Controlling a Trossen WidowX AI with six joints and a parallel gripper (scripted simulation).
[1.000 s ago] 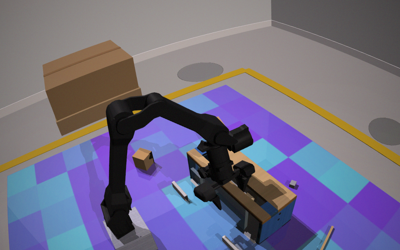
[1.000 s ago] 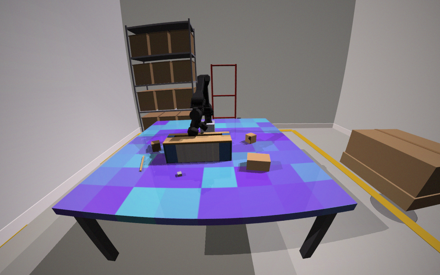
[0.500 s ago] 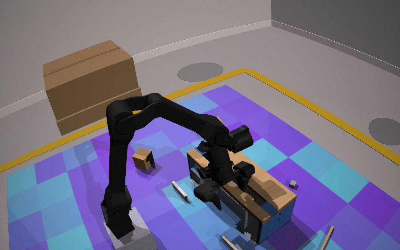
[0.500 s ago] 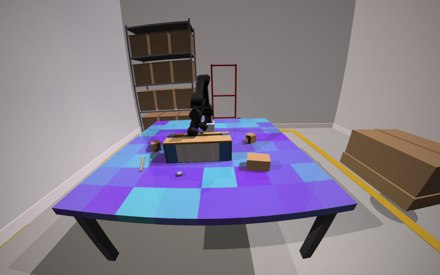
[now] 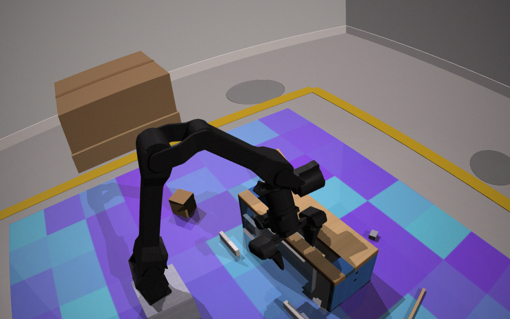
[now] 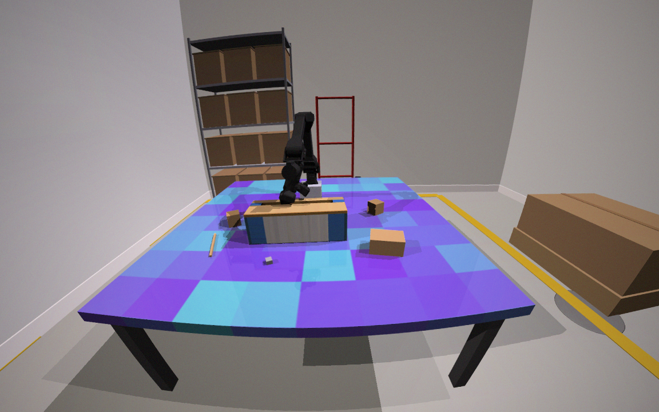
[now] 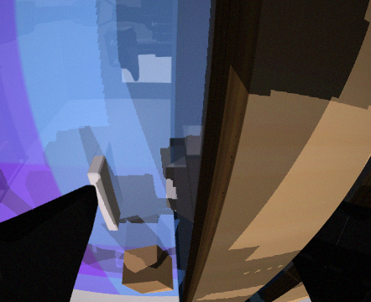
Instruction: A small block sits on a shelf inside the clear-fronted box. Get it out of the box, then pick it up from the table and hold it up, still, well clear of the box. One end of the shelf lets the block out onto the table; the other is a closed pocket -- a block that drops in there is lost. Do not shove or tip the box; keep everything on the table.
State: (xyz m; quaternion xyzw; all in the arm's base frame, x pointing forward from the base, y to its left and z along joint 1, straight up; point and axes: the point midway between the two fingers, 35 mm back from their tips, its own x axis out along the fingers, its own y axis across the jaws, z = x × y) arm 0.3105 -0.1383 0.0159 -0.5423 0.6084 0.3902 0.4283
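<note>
Now: gripper tip 5 cm short of the tan block and 3 cm to the left of it. Round my gripper tip: clear-fronted box 4 cm ahead, 6 cm to the left, 2 cm below; flat carton 26 cm ahead, 36 cm to the left, 6 cm below; wooden stick 11 cm ahead, 30 cm to the right, 8 cm below.
</note>
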